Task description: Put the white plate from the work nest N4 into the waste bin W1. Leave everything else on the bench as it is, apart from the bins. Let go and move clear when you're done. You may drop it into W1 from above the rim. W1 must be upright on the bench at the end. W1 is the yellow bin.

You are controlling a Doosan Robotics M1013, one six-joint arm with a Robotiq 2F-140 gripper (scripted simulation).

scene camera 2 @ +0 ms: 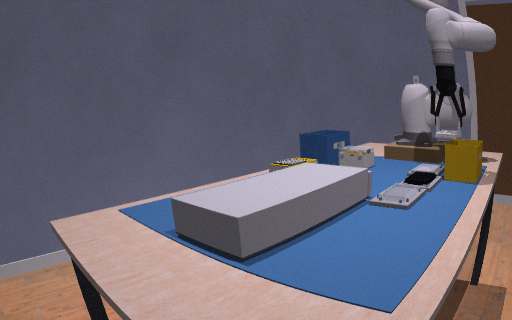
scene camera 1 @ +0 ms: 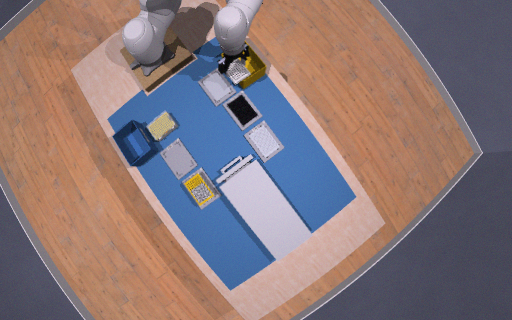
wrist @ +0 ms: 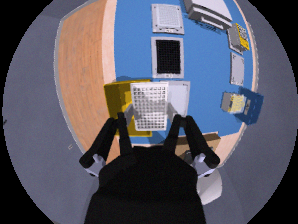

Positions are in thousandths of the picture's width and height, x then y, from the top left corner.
I see my gripper (scene camera 2: 878,427), a white plate (wrist: 532,484), a blue bin (scene camera 2: 632,455), a grey box (scene camera 2: 472,686), a black plate (wrist: 552,257) and a grey nest (scene camera 1: 349,495).
The blue bin also shows in scene camera 1 (scene camera 1: 253,436). The grey box shows as well in scene camera 1 (scene camera 1: 483,583). My gripper shows as well in the wrist view (wrist: 505,480).
